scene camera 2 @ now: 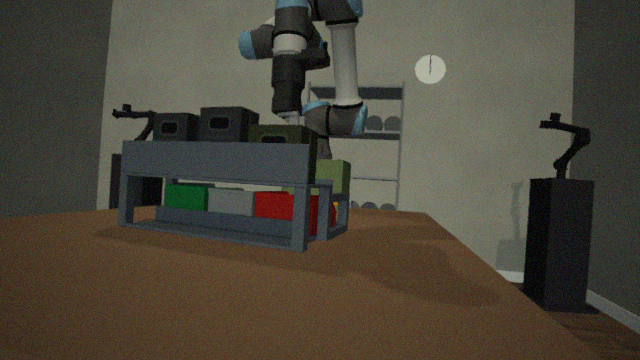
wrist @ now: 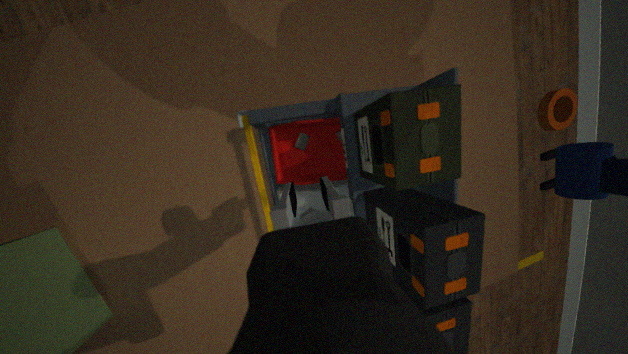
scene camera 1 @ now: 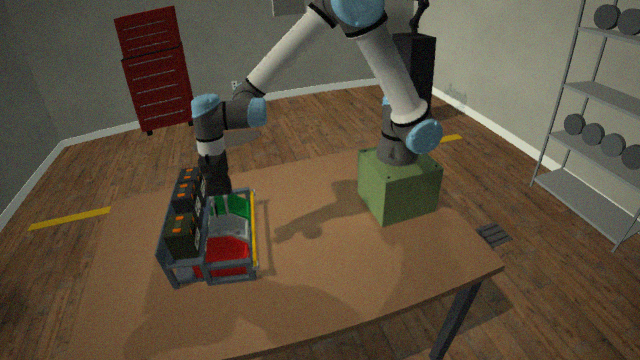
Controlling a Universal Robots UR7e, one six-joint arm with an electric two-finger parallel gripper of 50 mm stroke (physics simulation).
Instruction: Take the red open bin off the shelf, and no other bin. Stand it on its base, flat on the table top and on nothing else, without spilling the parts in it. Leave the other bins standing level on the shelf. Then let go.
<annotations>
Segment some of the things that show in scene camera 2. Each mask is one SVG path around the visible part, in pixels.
My gripper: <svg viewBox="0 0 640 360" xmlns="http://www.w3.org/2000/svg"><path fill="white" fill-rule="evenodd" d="M276 61L272 65L271 86L274 88L272 112L278 117L285 119L286 122L289 122L289 125L305 126L306 117L302 116L301 94L305 88L306 67L304 64L294 60Z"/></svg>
A red open bin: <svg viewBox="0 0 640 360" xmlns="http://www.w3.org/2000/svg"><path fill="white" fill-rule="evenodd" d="M333 203L330 226L335 225L337 212ZM319 195L310 196L309 236L317 233ZM255 192L255 217L292 220L294 195L289 194L288 191Z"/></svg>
A grey bin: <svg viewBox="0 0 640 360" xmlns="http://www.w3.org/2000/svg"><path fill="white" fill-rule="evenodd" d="M208 211L255 216L255 192L273 191L244 191L243 188L208 188Z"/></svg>
</annotations>
